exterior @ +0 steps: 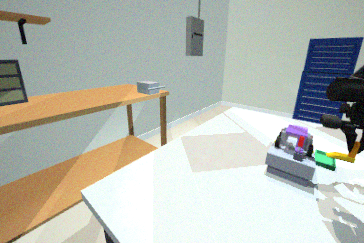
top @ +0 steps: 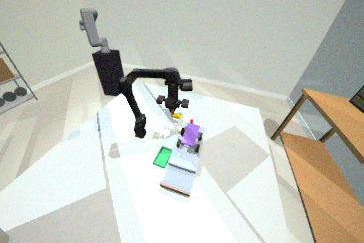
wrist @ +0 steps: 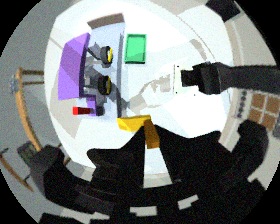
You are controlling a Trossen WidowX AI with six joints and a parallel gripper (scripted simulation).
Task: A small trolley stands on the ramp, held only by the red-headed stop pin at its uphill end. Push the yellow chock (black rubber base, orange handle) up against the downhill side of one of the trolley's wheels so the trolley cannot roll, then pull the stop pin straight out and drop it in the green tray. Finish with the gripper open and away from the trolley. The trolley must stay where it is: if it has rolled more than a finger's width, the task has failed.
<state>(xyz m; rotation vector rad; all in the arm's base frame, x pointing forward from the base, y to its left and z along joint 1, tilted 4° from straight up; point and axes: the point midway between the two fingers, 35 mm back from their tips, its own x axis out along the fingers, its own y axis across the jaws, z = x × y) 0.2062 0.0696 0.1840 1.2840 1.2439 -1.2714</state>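
My gripper tip is 12 cm short of the purple-topped trolley, 14 cm to the left of it and 5 cm above it. From my gripper tip the other things lie so: chock: 2 cm ahead, 1 cm below; then red-headed stop pin: 12 cm ahead, 4 cm to the right, 4 cm below; then grey ramp: 12 cm ahead, 15 cm to the right, 12 cm below.
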